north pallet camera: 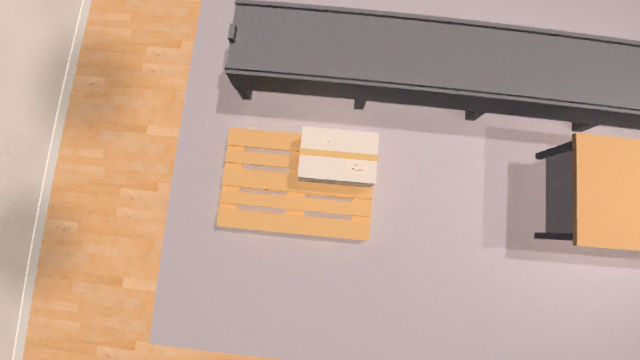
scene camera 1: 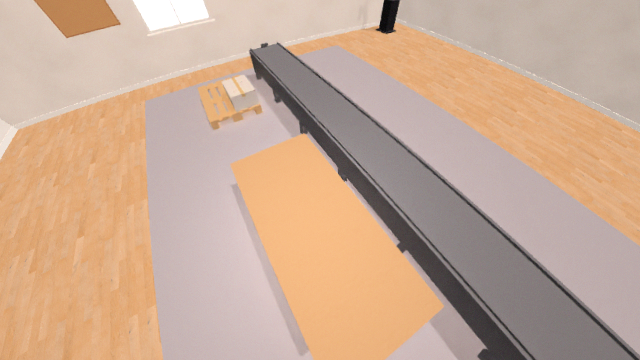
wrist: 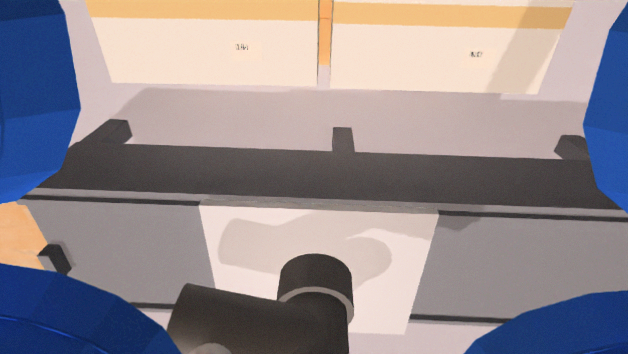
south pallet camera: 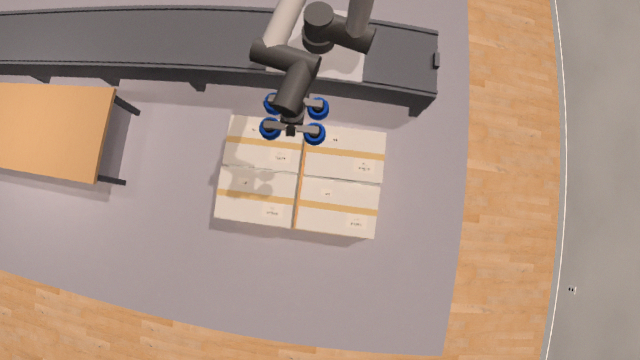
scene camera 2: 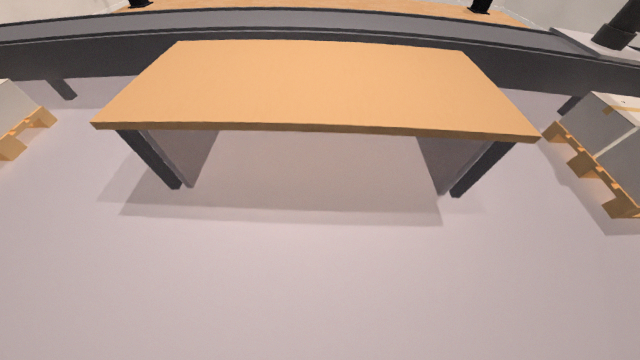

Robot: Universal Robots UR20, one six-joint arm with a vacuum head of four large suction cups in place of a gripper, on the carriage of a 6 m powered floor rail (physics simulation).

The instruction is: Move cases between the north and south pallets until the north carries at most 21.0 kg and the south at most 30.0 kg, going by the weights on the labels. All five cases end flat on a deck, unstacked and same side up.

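Places are measured from the arm's base along level axes (x back, y right, z up), in metres.
Where they show: hand, its tool point: [wrist: 322, 250]; arm's base, origin of its link: [wrist: 315, 278] [south pallet camera: 318, 40] [scene camera 2: 605, 44].
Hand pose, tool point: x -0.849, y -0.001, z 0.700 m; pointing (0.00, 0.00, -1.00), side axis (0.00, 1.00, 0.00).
Things, the pixels of their centre, and the offset from my tool point. Level surfaces: height alone.
- near-left case, middle of its body: [wrist: 434, 8] [south pallet camera: 266, 146] [scene camera 2: 621, 126] dx +0.048, dy +0.303, dz -0.986 m
- near-right case, middle of its body: [south pallet camera: 344, 156] dx +0.047, dy -0.302, dz -0.982 m
- far-left case, middle of its body: [south pallet camera: 258, 198] dx -0.352, dy +0.301, dz -0.979 m
- far-right case, middle of its body: [south pallet camera: 337, 208] dx -0.348, dy -0.301, dz -1.000 m
- orange table, height of its surface: dz -0.740 m
My suction head [south pallet camera: 292, 118] is open and empty, high above the rail-side edge of the south pallet; its blue cups frame the wrist view. Four white cases with tan tape lie flat there, unstacked: a near-left case [south pallet camera: 260, 157] [wrist: 450, 60], partly under the head, a near-right case [south pallet camera: 345, 165] [wrist: 215, 50], a far-left case [south pallet camera: 255, 207] and a far-right case [south pallet camera: 337, 215]. Their labels are too small to read. The south pallet [south pallet camera: 298, 200] shows as a strip between them. One white case [north pallet camera: 337, 172] [scene camera 1: 241, 90] lies flat on the north pallet [north pallet camera: 295, 227] [scene camera 1: 212, 107], at its rail-side right corner.
An orange table [scene camera 1: 325, 240] [scene camera 2: 310, 90] [north pallet camera: 607, 192] [south pallet camera: 50, 130] stands between the pallets. The dark floor rail [scene camera 1: 400, 165] [north pallet camera: 425, 55] [south pallet camera: 150, 40] runs along behind them. The arm's white carriage [south pallet camera: 345, 67] [wrist: 380, 300] sits near the rail's south end.
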